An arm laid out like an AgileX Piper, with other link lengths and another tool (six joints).
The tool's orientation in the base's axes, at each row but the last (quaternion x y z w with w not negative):
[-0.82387 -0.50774 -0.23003 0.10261]
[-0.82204 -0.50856 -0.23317 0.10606]
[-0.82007 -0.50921 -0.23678 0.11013]
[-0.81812 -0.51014 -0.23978 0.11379]
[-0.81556 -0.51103 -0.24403 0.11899]
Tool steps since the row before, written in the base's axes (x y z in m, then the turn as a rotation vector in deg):
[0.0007 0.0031 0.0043 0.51 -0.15 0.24]
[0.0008 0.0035 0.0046 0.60 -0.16 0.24]
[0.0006 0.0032 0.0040 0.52 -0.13 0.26]
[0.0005 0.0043 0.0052 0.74 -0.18 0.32]
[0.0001 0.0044 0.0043 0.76 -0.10 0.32]
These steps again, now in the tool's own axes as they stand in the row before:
[0.0048 -0.0005 -0.0023 0.19 0.54 -0.13]
[0.0053 -0.0006 -0.0023 0.22 0.62 -0.11]
[0.0047 -0.0007 -0.0019 0.22 0.54 -0.14]
[0.0062 -0.0012 -0.0025 0.29 0.76 -0.15]
[0.0057 -0.0017 -0.0017 0.36 0.74 -0.11]

